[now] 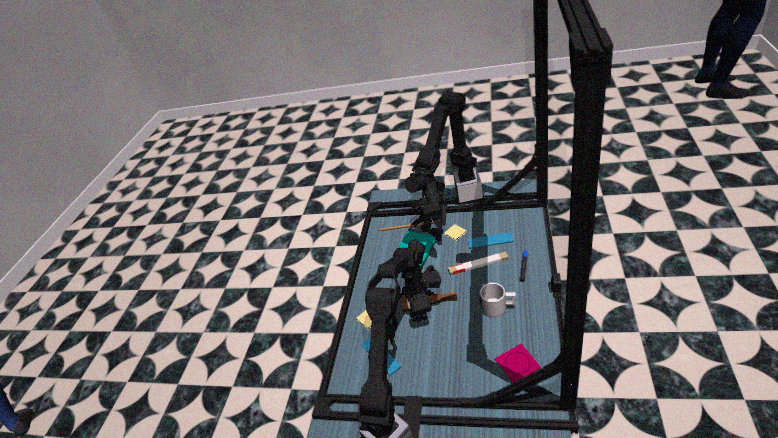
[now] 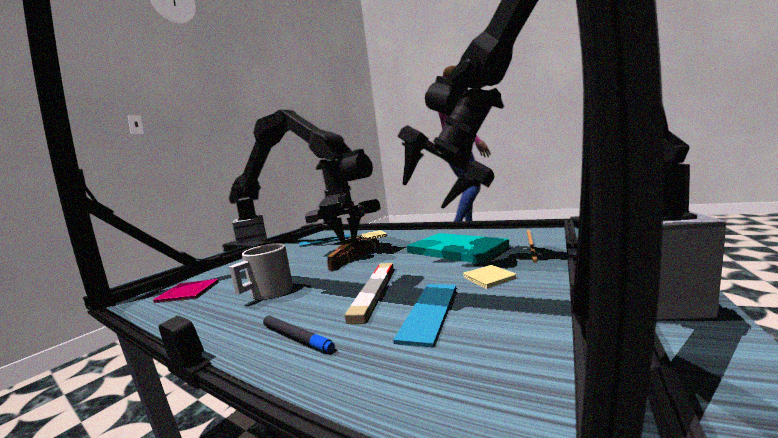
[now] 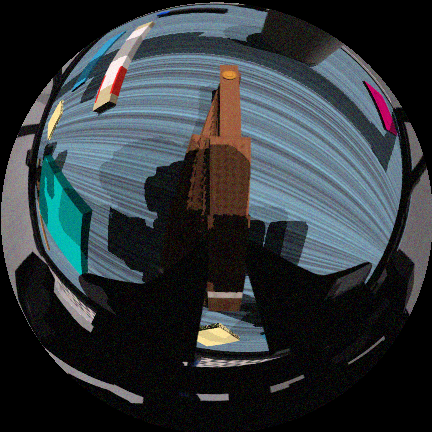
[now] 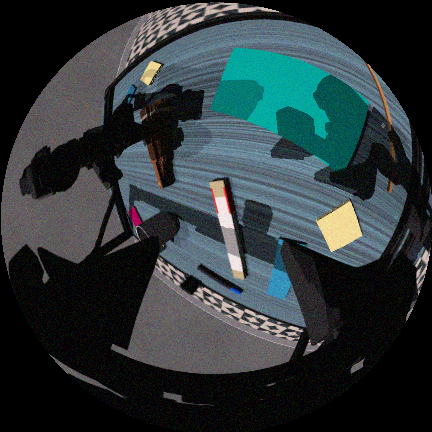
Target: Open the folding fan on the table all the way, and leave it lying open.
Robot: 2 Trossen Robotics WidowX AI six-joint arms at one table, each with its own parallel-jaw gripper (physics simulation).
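Note:
The brown folding fan lies on the blue table, mostly folded, with its slats spread a little to one side. Its pivot end points away from the left gripper toward the mug. My left gripper points down and is shut on the fan's wide end. My right gripper is open and empty. It hangs in the air above the teal board, apart from the fan.
On the table are a teal board, a yellow pad, a blue strip, a striped stick, a marker, a grey mug, a magenta square and an orange pencil.

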